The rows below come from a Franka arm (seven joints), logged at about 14 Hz.
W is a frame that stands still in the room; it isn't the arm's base.
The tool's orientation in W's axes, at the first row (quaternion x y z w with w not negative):
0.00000 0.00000 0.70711 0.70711
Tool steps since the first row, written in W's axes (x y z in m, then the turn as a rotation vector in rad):
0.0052 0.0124 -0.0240 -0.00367 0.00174 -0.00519
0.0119 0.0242 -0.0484 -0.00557 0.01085 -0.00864
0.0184 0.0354 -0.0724 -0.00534 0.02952 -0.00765
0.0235 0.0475 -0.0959 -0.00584 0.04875 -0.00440
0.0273 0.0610 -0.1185 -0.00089 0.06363 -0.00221
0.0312 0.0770 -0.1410 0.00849 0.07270 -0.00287
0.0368 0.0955 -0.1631 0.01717 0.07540 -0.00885
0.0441 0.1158 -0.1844 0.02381 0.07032 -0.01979
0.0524 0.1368 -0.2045 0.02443 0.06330 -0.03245
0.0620 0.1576 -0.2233 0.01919 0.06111 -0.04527
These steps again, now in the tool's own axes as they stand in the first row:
0.0124 -0.0052 -0.0240 0.00174 0.00367 -0.00519
0.0242 -0.0119 -0.0484 0.01085 0.00557 -0.00864
0.0354 -0.0184 -0.0724 0.02952 0.00534 -0.00765
0.0475 -0.0235 -0.0959 0.04875 0.00584 -0.00440
0.0610 -0.0273 -0.1185 0.06363 0.00089 -0.00221
0.0770 -0.0312 -0.1410 0.07270 -0.00849 -0.00287
0.0955 -0.0368 -0.1631 0.07540 -0.01717 -0.00885
0.1158 -0.0441 -0.1844 0.07032 -0.02381 -0.01979
0.1368 -0.0524 -0.2045 0.06330 -0.02443 -0.03245
0.1576 -0.0620 -0.2233 0.06111 -0.01919 -0.04527

